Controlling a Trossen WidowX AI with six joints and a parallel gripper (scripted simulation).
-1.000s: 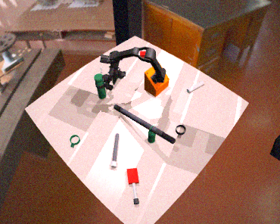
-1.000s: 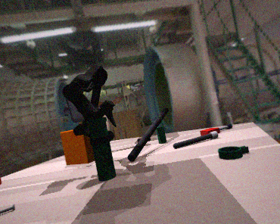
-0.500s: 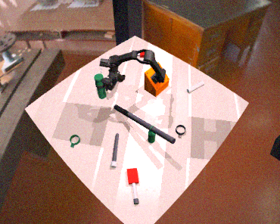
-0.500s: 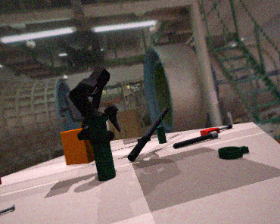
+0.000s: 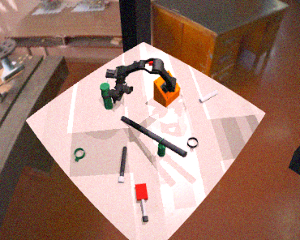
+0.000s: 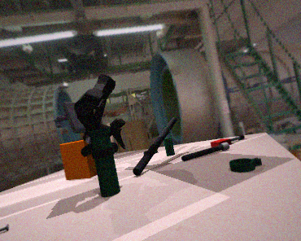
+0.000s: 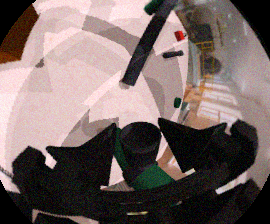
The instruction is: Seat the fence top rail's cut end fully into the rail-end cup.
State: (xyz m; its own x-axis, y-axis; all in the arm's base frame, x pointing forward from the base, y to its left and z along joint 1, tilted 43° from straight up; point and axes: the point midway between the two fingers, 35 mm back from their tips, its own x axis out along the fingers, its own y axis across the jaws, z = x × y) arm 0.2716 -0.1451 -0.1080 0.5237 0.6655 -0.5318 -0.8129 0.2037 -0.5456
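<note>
Now: gripper tip 30 mm to the left of the dark rail-end cup, 30 mm below it and 10 mm past it. Also, from my gripper tip: small green post 420 mm to the left, 70 mm ahead; then white piece 520 mm behind, 410 mm to the left, 90 mm below.
</note>
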